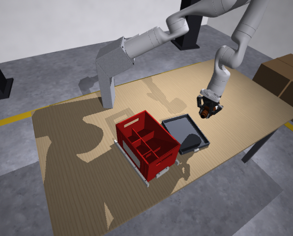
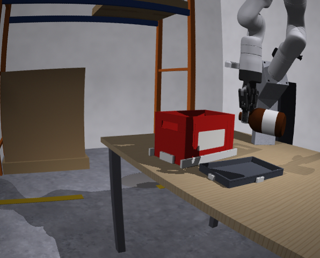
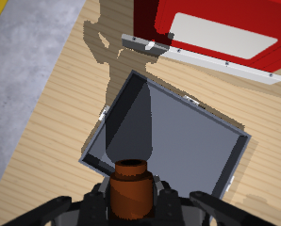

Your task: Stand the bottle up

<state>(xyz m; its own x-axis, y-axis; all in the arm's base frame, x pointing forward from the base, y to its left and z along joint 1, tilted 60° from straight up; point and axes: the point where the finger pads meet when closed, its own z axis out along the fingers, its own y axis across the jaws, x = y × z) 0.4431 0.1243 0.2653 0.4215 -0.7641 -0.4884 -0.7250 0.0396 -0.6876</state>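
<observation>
The brown bottle is 30 mm behind my hand, 40 mm to the left of it and 10 mm below it. Also, from my hand: dark grey tray 40 mm behind, 50 mm to the right, 190 mm below; then red crate 10 mm ahead, 330 mm to the right, 120 mm below.
</observation>
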